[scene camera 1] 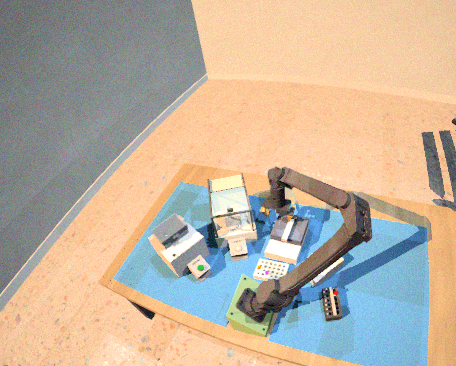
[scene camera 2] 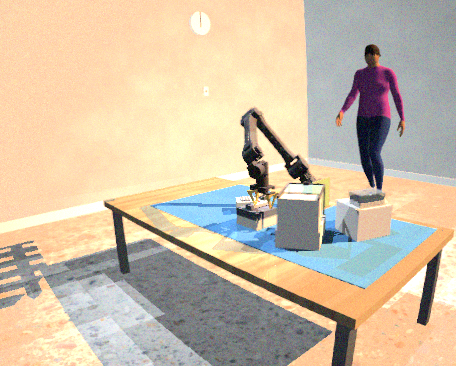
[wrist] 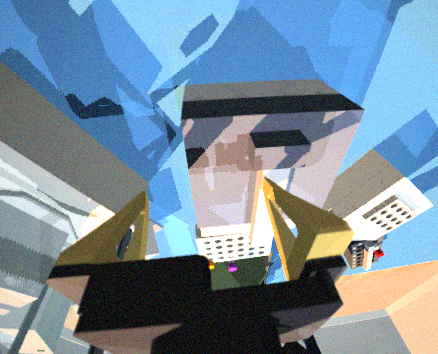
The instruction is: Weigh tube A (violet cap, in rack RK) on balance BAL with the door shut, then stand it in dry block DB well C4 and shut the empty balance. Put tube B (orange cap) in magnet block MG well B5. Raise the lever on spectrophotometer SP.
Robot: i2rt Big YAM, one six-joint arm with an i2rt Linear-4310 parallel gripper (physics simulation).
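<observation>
My gripper (scene camera 1: 278,216) (scene camera 2: 262,206) (wrist: 205,190) is open and empty, above the rear part of a low device (scene camera 1: 285,249) (scene camera 2: 265,220) (wrist: 220,195) with a pale bar on top, apparently the spectrophotometer. The violet-capped tube (scene camera 1: 267,272) (wrist: 232,267) and orange-capped tube (scene camera 1: 259,267) (wrist: 211,265) stand in the white rack (scene camera 1: 280,270) (wrist: 225,231). The glass-topped balance (scene camera 1: 232,200) (scene camera 2: 300,220) stands beside the gripper; its door state is unclear. A box with a grey top block (scene camera 1: 180,245) (scene camera 2: 367,220) may be the dry block. A small dark holed block (scene camera 1: 327,310) (wrist: 356,255) looks like the magnet block.
A white holed plate (scene camera 1: 327,272) (wrist: 410,197) lies partly behind the arm in scene camera 1. The green arm base (scene camera 1: 240,290) is near the front table edge. A red item (scene camera 1: 336,293) (wrist: 379,253) shows at the small dark block. A person (scene camera 2: 374,95) stands beyond the table.
</observation>
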